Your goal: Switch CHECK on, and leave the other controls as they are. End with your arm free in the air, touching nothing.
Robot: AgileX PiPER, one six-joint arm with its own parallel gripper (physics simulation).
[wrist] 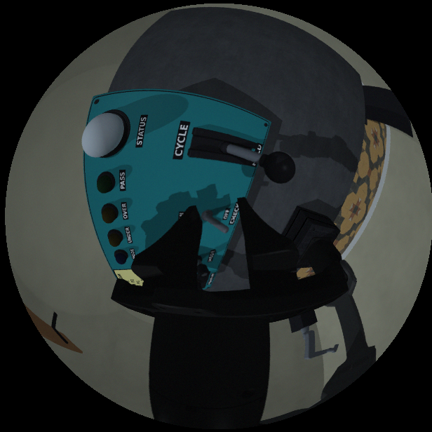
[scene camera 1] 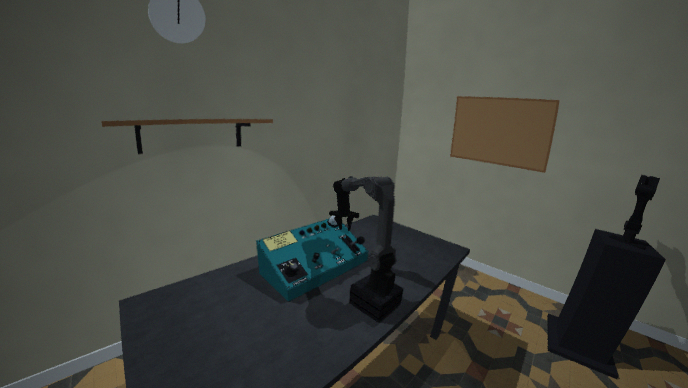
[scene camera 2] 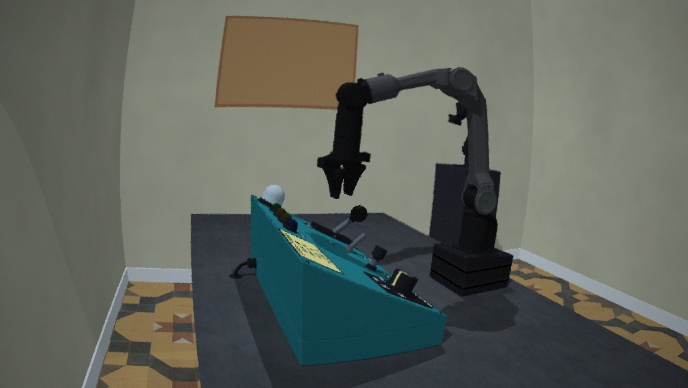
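Observation:
The teal console stands on the table. Its CHECK switch, a bare grey metal lever, leans to the OFF side, towards the console's front edge; the ON label lies on the other side. My gripper points down and hangs in the air above the console, above the CHECK lever's height. Its fingers are open with a narrow gap and hold nothing. In the wrist view the CHECK lever shows in the gap between the fingers, well below them. The lever is small and dim in scene camera 1.
The black-balled CYCLE lever sticks up near the CHECK lever, at its HOLD end. The white STATUS lamp stands at the back. A black-capped lever and a rotary knob are on CHECK's other side.

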